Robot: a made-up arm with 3 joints.
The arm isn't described. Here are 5 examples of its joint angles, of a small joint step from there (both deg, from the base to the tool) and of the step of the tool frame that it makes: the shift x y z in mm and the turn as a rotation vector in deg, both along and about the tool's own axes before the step.
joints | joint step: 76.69 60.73 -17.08 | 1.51 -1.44 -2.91
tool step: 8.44 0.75 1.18 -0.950 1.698 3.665
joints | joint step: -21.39 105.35 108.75 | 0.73 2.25 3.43
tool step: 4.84 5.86 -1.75 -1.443 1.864 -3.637
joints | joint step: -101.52 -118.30 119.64 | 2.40 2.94 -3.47
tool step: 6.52 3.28 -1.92 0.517 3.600 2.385
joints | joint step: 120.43 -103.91 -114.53 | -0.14 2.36 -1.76
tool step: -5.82 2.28 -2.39 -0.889 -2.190 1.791
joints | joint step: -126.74 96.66 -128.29 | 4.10 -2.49 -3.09
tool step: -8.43 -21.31 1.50 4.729 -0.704 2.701
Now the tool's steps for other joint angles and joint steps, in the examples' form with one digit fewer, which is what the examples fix.
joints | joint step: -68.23 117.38 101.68 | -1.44 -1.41 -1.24
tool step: -2.4 -7.6 0.9 1.53 -1.14 1.89
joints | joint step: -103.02 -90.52 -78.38 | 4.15 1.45 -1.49
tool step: -3.9 -1.1 -2.0 -3.80 -2.21 1.50
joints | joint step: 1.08 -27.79 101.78 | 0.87 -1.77 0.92
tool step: -4.9 0.8 1.1 0.78 -1.64 -0.16
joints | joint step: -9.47 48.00 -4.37 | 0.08 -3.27 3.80
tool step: 1.5 9.2 2.0 -3.27 0.20 -3.74
